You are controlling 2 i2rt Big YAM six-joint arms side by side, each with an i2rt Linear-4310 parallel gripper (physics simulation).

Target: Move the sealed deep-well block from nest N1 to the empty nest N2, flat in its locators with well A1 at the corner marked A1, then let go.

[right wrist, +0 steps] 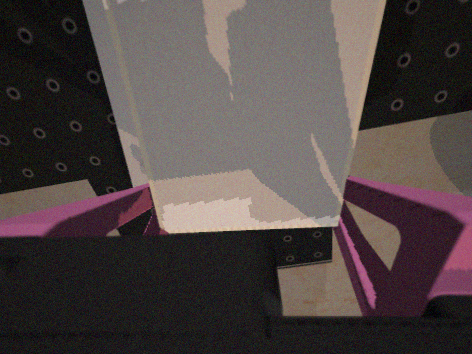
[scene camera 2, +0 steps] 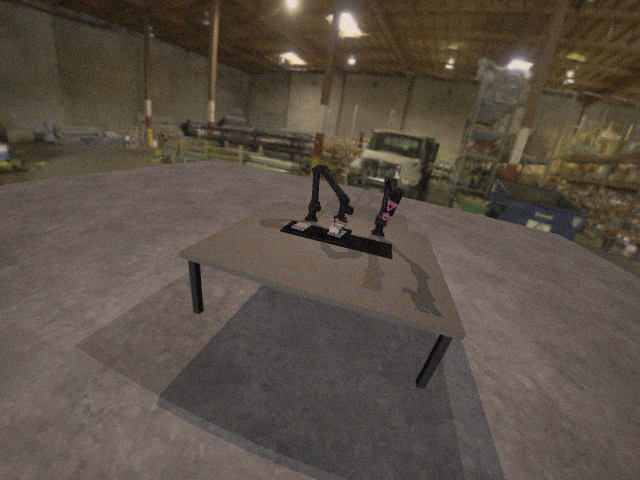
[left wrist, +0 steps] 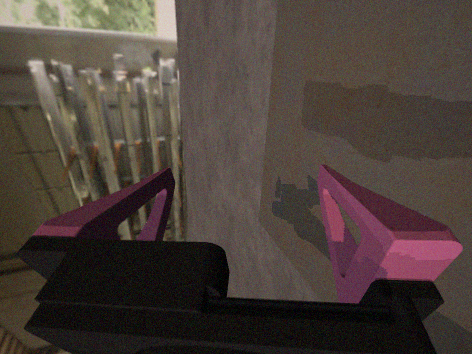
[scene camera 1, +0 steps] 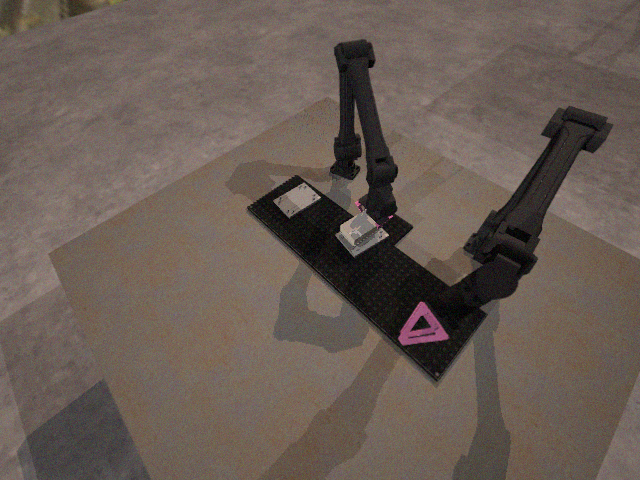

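Pixels of known places: left gripper, fingertip midpoint: (scene camera 2: pixel 385 215) (left wrist: pixel 243 174) (scene camera 1: pixel 401 338); right gripper, fingertip midpoint: (right wrist: pixel 247 185) (scene camera 1: pixel 371 221); left arm's base, link origin: (scene camera 2: pixel 377 234); right arm's base, link origin: (scene camera 2: pixel 311 219) (scene camera 1: pixel 345 170).
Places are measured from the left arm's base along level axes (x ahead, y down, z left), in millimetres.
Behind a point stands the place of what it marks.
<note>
The pale deep-well block (scene camera 1: pixel 356 227) {x 253, y -76, z -395 mm} (scene camera 2: pixel 337 227) {x 258, y -76, z -384 mm} (right wrist: pixel 240 125) {x 220, y -77, z -386 mm} is at the middle nest plate (scene camera 1: pixel 356 251) {x 308, y -25, z -351 mm}; I cannot tell whether it rests fully in the locators. My right gripper (scene camera 1: pixel 373 214) {x 178, y -52, z -378 mm} (scene camera 2: pixel 339 223) {x 178, y -52, z -378 mm} (right wrist: pixel 247 185) {x 178, y -52, z -378 mm} is shut on the block's near end, one pink finger on each side. The other nest plate (scene camera 1: pixel 297 199) {x 251, y -25, z -694 mm} (scene camera 2: pixel 301 226) {x 268, y -25, z -693 mm}, at the board's left end, is empty. Nest labels and the A1 marks are not legible. My left gripper (scene camera 1: pixel 423 333) (scene camera 2: pixel 388 210) {x 595, y -347, z -66 mm} (left wrist: pixel 243 174) {x 595, y -347, z -66 mm} is open and empty, above the board's right end in scene camera 1.
Both nest plates are on a long black perforated board (scene camera 1: pixel 330 263) {x 400, y -13, z -398 mm} (scene camera 2: pixel 369 246) {x 384, y -13, z -96 mm} (right wrist: pixel 40 90) {x 255, y -13, z -276 mm}, which lies on the brown table (scene camera 1: pixel 180 310) {x 853, y 0, z -684 mm} (scene camera 2: pixel 248 258) {x 948, y 0, z -879 mm}. The left arm (scene camera 1: pixel 542 191) {x 249, y -504, z 0 mm} stands beside the board's right part. Shadows of the arms cross the table.
</note>
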